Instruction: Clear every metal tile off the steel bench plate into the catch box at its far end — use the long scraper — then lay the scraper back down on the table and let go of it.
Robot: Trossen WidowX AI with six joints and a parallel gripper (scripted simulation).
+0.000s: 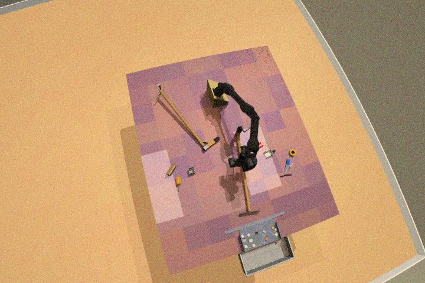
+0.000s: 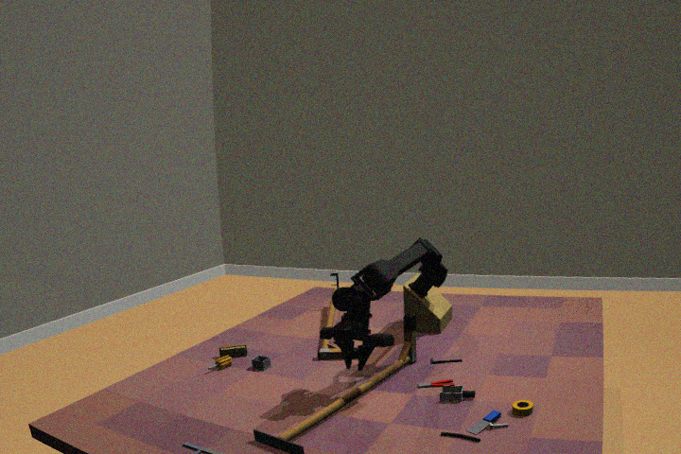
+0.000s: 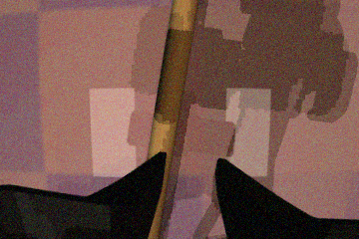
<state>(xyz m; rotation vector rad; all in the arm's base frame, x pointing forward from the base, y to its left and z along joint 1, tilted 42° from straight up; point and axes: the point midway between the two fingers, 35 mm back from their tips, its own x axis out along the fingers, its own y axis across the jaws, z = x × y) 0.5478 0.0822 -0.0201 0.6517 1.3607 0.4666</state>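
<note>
My gripper tip is now 30 mm short of the long scraper, 20 mm to the right of it and 10 mm above it. Also, from my gripper tip: grey box 340 mm to the right, 60 mm below, 50 mm behind; yellow tape roll 440 mm to the left, 60 mm below, 20 mm behind; blue-handled tool 370 mm to the left, 70 mm ahead, 60 mm below.
</note>
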